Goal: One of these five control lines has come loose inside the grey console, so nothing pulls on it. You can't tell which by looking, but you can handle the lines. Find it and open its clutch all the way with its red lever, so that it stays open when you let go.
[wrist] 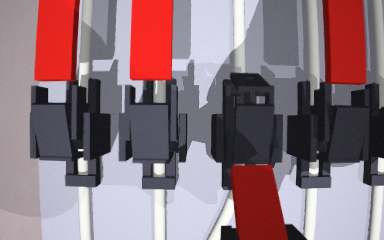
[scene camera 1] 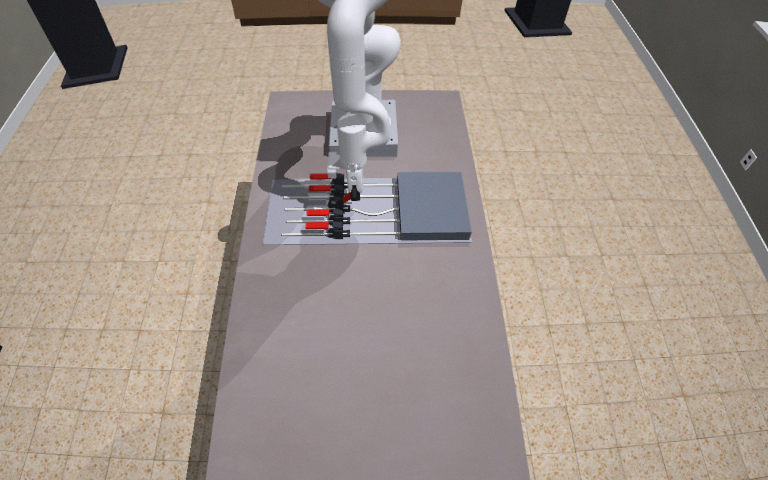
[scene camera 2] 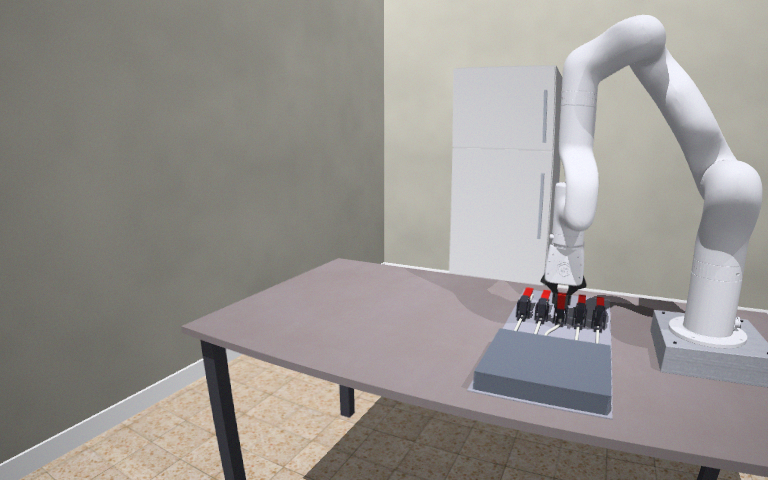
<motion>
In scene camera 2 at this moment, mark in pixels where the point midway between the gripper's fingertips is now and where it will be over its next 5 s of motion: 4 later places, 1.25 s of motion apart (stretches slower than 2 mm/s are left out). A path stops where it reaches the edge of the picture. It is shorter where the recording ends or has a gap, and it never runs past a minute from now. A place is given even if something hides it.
My gripper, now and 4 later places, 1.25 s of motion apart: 560, 307; 560, 311; 559, 314; 558, 322; 559, 318
</motion>
